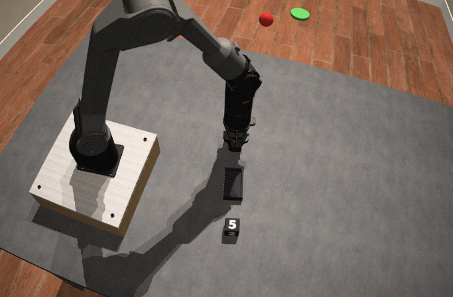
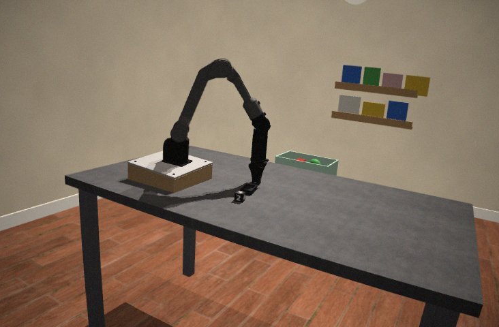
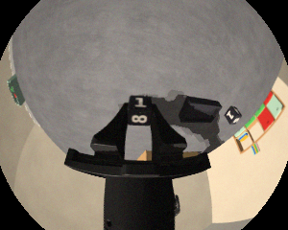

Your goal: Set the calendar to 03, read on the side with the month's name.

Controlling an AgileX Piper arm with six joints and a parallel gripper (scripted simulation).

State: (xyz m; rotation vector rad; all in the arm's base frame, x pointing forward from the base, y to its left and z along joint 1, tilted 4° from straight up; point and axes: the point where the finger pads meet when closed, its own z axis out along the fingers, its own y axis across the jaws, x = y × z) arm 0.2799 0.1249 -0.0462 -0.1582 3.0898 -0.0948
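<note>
The black cube lies 210 mm to the right of my hand and 20 mm ahead of it. Also, from my hand: dark tray 110 mm to the right, 10 mm below, 10 mm ahead.
</note>
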